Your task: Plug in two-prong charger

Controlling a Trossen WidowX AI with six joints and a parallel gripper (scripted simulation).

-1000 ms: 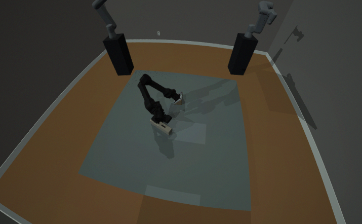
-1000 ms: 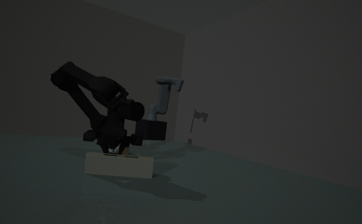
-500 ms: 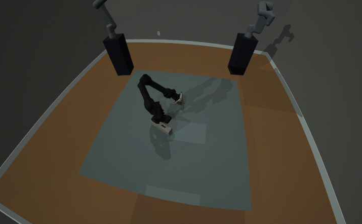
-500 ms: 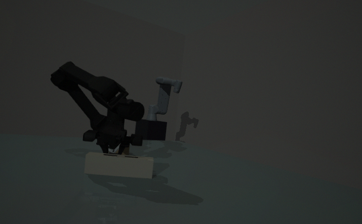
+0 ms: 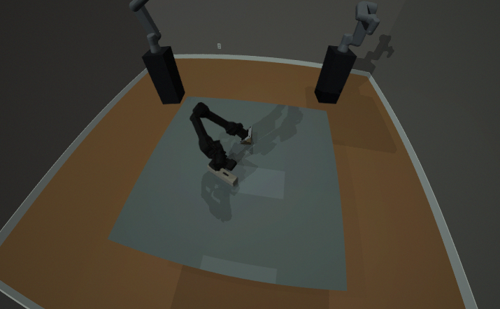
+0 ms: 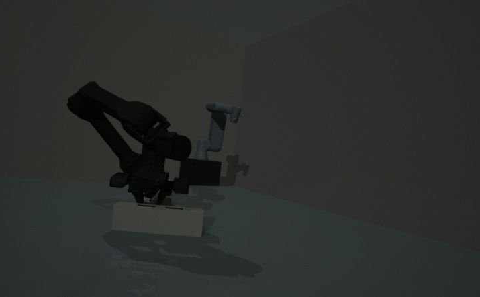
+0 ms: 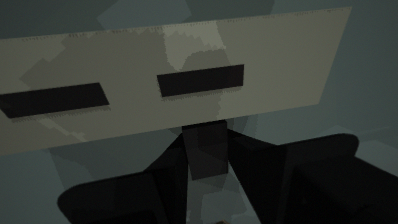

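The charger is 2 cm ahead of my gripper tip, 1 cm to the right of it and 1 cm above it.
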